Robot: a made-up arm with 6 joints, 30 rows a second.
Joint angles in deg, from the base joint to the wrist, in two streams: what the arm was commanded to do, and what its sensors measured. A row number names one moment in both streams.
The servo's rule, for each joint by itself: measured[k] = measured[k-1] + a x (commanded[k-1-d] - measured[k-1]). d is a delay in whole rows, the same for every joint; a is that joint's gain. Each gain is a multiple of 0.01, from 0.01 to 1. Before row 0 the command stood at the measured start. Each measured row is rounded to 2 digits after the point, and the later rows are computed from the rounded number. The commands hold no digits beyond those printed.
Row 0, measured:
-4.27, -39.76, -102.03, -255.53, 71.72, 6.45
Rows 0 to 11, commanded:
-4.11, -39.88, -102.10, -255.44, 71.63, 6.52
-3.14, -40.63, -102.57, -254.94, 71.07, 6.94
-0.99, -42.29, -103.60, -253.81, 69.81, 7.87
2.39, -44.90, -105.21, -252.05, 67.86, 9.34
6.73, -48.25, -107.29, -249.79, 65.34, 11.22
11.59, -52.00, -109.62, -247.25, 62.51, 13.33
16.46, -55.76, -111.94, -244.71, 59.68, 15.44
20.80, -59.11, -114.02, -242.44, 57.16, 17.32
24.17, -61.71, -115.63, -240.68, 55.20, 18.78
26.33, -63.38, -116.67, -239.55, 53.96, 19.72
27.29, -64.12, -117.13, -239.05, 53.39, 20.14
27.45, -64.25, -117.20, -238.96, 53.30, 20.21
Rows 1 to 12, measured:
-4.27, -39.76, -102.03, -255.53, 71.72, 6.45
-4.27, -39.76, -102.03, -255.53, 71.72, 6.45
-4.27, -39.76, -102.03, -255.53, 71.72, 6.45
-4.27, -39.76, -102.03, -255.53, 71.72, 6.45
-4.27, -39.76, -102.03, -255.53, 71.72, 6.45
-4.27, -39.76, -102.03, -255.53, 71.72, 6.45
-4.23, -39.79, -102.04, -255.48, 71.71, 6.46
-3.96, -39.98, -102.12, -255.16, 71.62, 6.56
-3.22, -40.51, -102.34, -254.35, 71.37, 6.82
-1.82, -41.52, -102.77, -252.97, 70.88, 7.32
0.32, -43.07, -103.45, -251.06, 70.10, 8.10
3.14, -45.12, -104.38, -248.77, 69.04, 9.15
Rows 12 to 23, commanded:
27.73, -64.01, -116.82, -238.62, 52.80, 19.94
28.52, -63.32, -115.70, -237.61, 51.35, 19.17
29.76, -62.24, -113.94, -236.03, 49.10, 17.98
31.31, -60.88, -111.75, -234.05, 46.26, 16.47
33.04, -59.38, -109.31, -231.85, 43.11, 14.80
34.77, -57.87, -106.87, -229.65, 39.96, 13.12
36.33, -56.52, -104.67, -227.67, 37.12, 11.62
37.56, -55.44, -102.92, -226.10, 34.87, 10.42
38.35, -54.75, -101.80, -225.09, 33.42, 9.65
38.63, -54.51, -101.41, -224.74, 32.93, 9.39
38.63, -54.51, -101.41, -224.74, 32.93, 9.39
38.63, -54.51, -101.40, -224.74, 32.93, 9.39
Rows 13 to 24, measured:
6.47, -47.57, -105.51, -246.33, 67.73, 10.41
10.05, -50.22, -106.79, -244.00, 66.25, 11.79
13.58, -52.86, -108.12, -242.01, 64.70, 13.19
16.77, -55.28, -109.40, -240.53, 63.20, 14.50
19.40, -57.31, -110.56, -239.64, 61.83, 15.63
21.41, -58.91, -111.56, -239.23, 60.64, 16.55
22.99, -60.08, -112.35, -238.86, 59.54, 17.23
24.37, -60.83, -112.85, -238.11, 58.39, 17.62
25.72, -61.15, -113.01, -236.86, 57.09, 17.69
27.12, -61.09, -112.82, -235.17, 55.57, 17.45
28.60, -60.70, -112.29, -233.18, 53.83, 16.92
30.14, -60.05, -111.48, -231.06, 51.89, 16.16

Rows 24 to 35, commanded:
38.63, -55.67, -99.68, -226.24, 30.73, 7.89
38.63, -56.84, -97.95, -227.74, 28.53, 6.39
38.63, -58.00, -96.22, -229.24, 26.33, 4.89
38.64, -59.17, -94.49, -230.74, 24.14, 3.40
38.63, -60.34, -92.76, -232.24, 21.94, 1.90
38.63, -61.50, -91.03, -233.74, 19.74, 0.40
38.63, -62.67, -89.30, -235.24, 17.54, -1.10
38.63, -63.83, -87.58, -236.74, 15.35, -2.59
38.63, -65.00, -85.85, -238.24, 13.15, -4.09
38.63, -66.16, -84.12, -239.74, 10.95, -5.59
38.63, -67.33, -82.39, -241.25, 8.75, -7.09
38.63, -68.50, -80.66, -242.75, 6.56, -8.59
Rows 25 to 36, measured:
31.69, -59.24, -110.46, -229.03, 49.82, 15.25
33.16, -58.37, -109.33, -227.27, 47.73, 14.28
34.46, -57.54, -108.20, -225.96, 45.73, 13.35
35.50, -56.84, -107.18, -225.23, 43.94, 12.56
36.28, -56.30, -106.31, -224.94, 42.40, 11.93
36.87, -55.89, -105.57, -224.82, 41.07, 11.42
37.31, -55.84, -104.69, -225.67, 39.62, 10.71
37.64, -56.07, -103.68, -226.91, 38.07, 9.85
37.89, -56.51, -102.56, -228.31, 36.43, 8.86
38.08, -57.12, -101.35, -229.77, 34.71, 7.77
38.22, -57.86, -100.06, -231.25, 32.92, 6.60
38.32, -58.70, -98.71, -232.74, 31.07, 5.36

